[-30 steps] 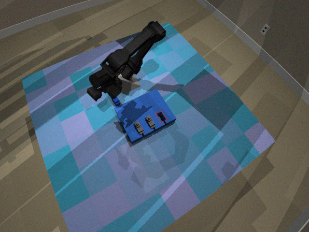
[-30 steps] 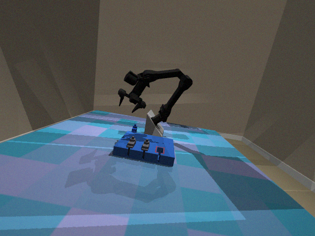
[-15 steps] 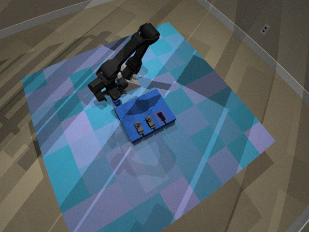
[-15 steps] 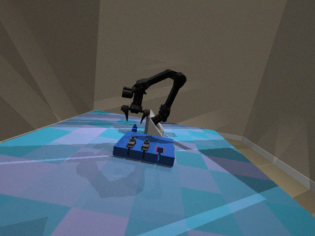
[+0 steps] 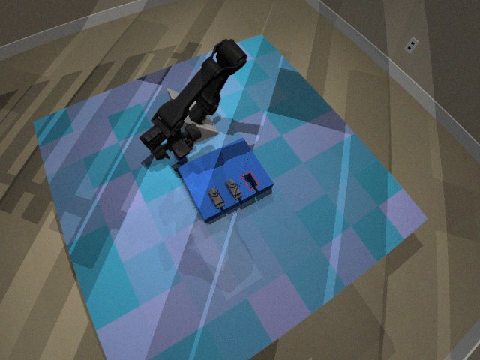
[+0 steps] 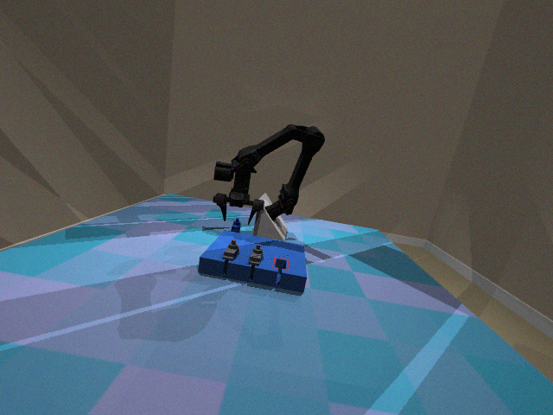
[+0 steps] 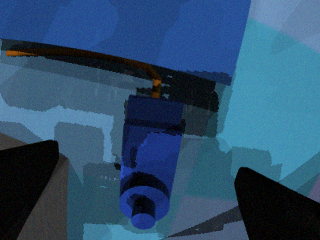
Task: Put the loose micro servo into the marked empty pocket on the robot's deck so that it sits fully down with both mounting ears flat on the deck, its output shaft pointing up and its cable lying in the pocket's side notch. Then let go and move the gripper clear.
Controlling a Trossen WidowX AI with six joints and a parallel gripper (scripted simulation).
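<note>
My gripper tip is now 11 cm short of the blue deck, 13 cm to the right of it and 5 cm above it.
</note>
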